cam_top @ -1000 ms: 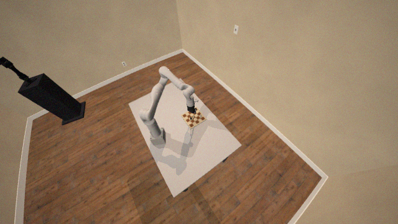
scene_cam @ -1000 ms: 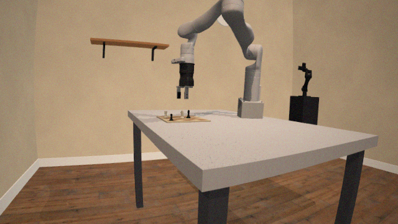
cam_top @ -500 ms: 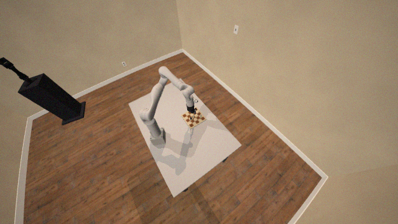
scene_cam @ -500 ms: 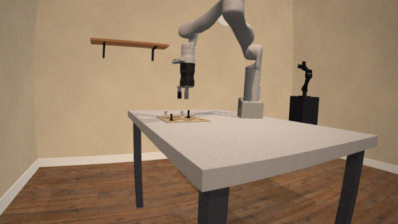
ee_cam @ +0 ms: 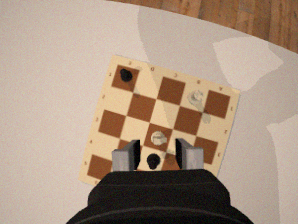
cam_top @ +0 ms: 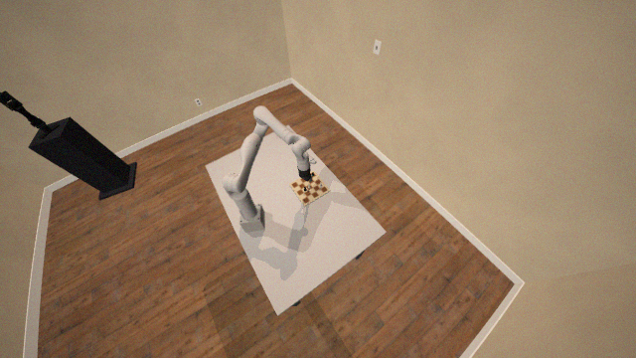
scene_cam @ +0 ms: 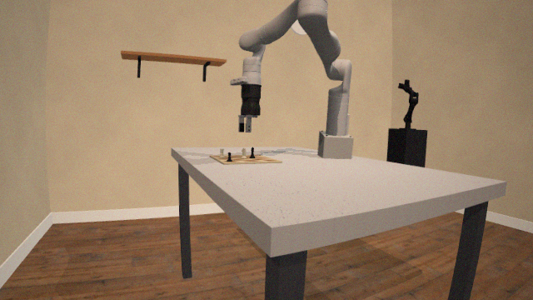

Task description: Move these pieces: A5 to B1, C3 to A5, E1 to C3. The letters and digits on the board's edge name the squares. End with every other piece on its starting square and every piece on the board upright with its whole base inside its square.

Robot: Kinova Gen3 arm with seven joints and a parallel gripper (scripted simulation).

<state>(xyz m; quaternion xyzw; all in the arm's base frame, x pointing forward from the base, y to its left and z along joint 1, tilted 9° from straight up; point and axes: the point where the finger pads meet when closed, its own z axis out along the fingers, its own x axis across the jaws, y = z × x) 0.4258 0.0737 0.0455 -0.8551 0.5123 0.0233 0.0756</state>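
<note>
My hand is 12 cm above the chessboard.
</note>
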